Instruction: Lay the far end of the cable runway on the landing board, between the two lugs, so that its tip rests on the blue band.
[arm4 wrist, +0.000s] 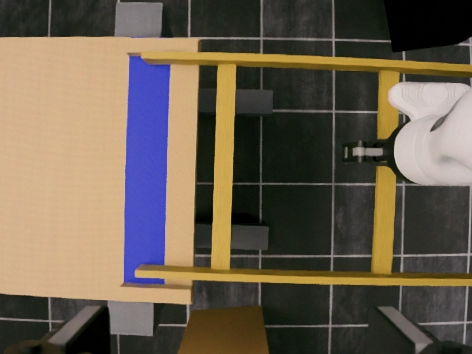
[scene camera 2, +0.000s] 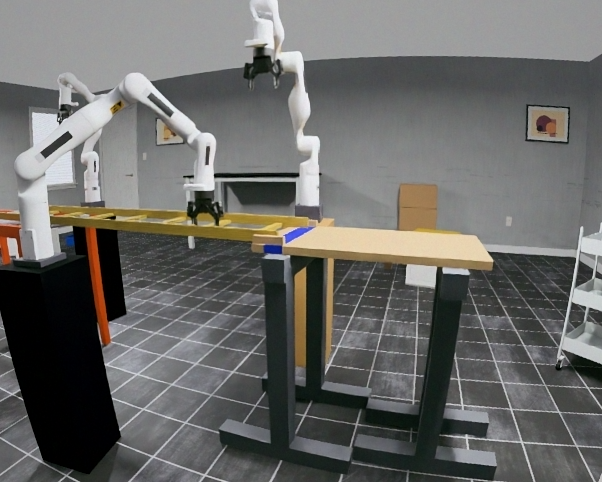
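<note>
The yellow cable runway (arm4 wrist: 223, 165) (scene camera 2: 241, 233) lies level, its far end over the landing board (arm4 wrist: 60, 165) (scene camera 2: 391, 246). Both rail tips are over the blue band (arm4 wrist: 146, 165) (scene camera 2: 298, 234), inside the near lug (arm4 wrist: 160, 294) (scene camera 2: 268, 239) and the far lug (scene camera 2: 312, 222). Contact under the tips is hidden. Arm4's gripper (arm4 wrist: 245, 327) is open and empty above the board's edge. Another gripper (arm4 wrist: 370, 151) (scene camera 2: 204, 218) is low at a rung, fingers spread in the scene view. The high gripper (scene camera 2: 263, 84) at top centre is open. A small gripper (scene camera 2: 62, 119) at far left is unclear.
Black pedestals (scene camera 2: 55, 361) carry arms at the left. An orange trestle leg (scene camera 2: 96, 291) stands under the runway. Dark grey stands (scene camera 2: 278, 351) hold the board. A brown block (arm4 wrist: 225, 332) shows beside the board. A white cart (scene camera 2: 582, 296) stands at the right.
</note>
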